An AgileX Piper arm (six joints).
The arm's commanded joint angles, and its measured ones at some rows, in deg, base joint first. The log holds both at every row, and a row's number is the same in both.
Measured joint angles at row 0:
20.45 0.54 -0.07 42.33 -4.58 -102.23
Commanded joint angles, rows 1 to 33:
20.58 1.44 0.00 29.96 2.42 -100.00
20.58 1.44 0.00 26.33 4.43 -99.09
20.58 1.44 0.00 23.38 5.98 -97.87
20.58 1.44 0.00 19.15 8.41 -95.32
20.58 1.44 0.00 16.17 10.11 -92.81
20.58 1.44 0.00 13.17 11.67 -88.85
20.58 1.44 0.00 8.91 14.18 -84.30
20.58 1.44 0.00 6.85 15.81 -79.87
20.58 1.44 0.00 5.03 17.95 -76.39
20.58 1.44 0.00 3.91 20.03 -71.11
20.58 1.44 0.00 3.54 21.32 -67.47
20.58 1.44 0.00 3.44 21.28 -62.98
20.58 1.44 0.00 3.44 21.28 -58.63
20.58 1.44 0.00 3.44 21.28 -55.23
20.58 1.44 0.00 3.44 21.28 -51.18
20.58 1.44 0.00 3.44 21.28 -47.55
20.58 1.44 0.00 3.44 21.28 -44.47
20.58 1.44 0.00 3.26 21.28 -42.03
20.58 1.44 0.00 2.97 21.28 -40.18
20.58 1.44 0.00 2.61 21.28 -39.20
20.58 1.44 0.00 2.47 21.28 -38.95
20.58 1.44 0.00 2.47 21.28 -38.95
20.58 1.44 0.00 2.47 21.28 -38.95
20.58 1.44 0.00 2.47 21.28 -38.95
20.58 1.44 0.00 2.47 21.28 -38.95
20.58 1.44 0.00 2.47 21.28 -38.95
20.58 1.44 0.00 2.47 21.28 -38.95
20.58 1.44 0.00 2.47 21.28 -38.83
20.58 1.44 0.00 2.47 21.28 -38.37
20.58 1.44 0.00 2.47 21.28 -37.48
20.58 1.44 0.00 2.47 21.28 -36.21
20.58 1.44 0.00 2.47 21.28 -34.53
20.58 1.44 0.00 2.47 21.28 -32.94
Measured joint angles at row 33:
20.45 1.31 -0.01 2.72 21.16 -37.62
